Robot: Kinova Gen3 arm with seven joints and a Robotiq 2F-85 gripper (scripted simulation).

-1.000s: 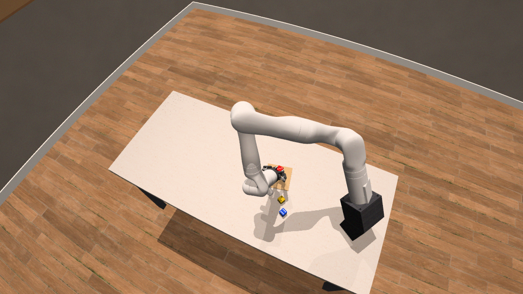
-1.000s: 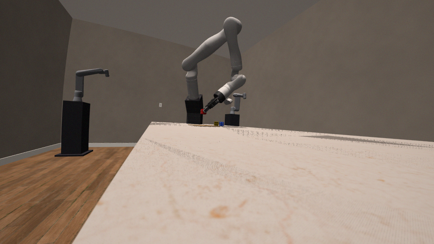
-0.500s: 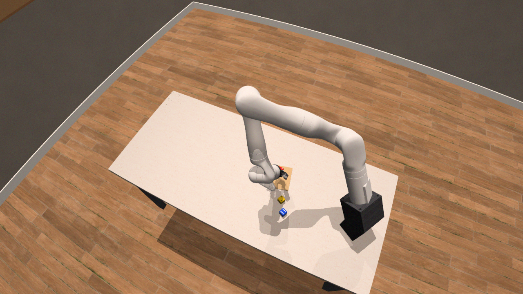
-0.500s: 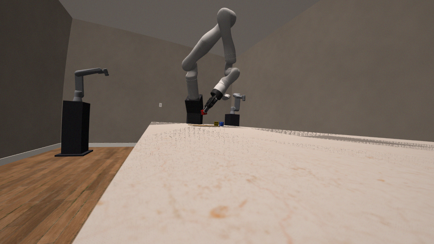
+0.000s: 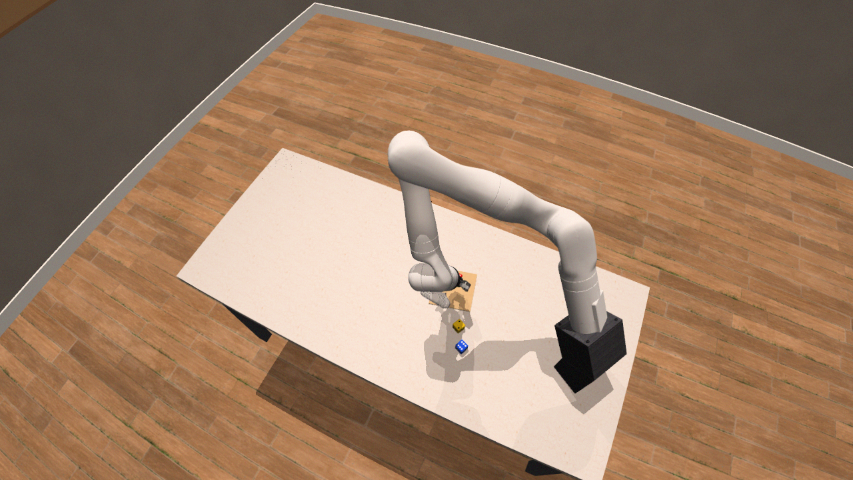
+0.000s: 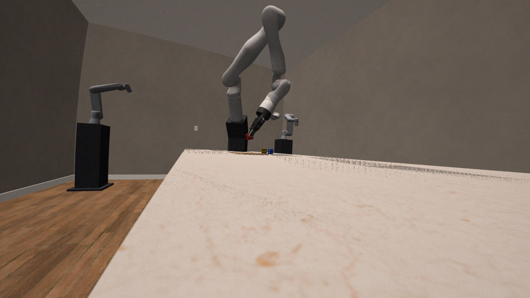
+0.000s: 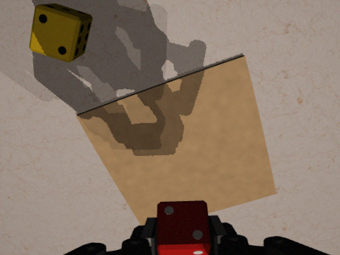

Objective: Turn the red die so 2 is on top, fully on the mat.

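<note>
My hand is 10 mm to the left of the red die and 10 mm above it. Also, from my hand: blue die 170 mm to the left, 100 mm behind, 80 mm below; yellow die 110 mm to the left, 80 mm below, 70 mm behind; tan mat 100 mm below, 10 mm to the right.
</note>
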